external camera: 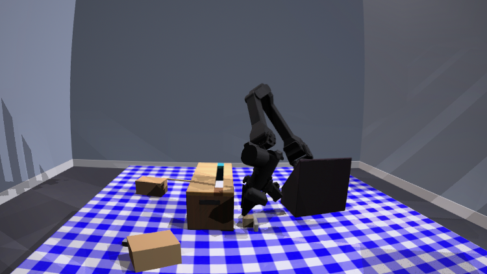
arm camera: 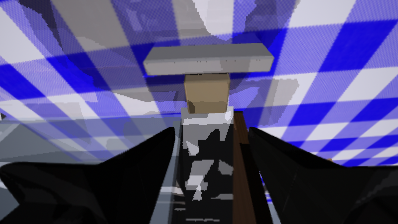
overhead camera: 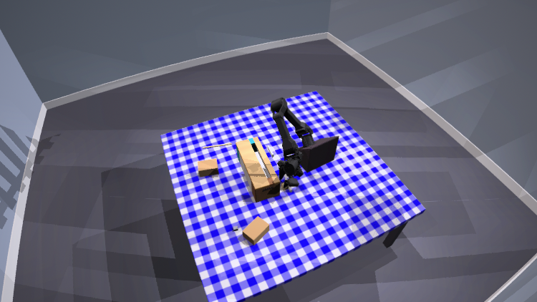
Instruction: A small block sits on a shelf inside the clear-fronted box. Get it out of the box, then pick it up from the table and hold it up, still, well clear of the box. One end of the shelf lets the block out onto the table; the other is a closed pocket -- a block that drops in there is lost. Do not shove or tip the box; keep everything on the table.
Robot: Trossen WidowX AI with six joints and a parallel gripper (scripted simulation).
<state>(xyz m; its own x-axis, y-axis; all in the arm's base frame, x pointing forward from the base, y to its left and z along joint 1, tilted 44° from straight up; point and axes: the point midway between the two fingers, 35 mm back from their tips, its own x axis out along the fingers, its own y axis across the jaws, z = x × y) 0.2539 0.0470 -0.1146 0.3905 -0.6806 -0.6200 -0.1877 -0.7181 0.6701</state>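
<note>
My gripper tip is now 3 cm above the small tan block and 2 cm past it. The rest, counted from my gripper tip: thin stick 53 cm to the right, 18 cm ahead, 5 cm below; then long cardboard box 16 cm to the right, 3 cm ahead, 1 cm above.
</note>
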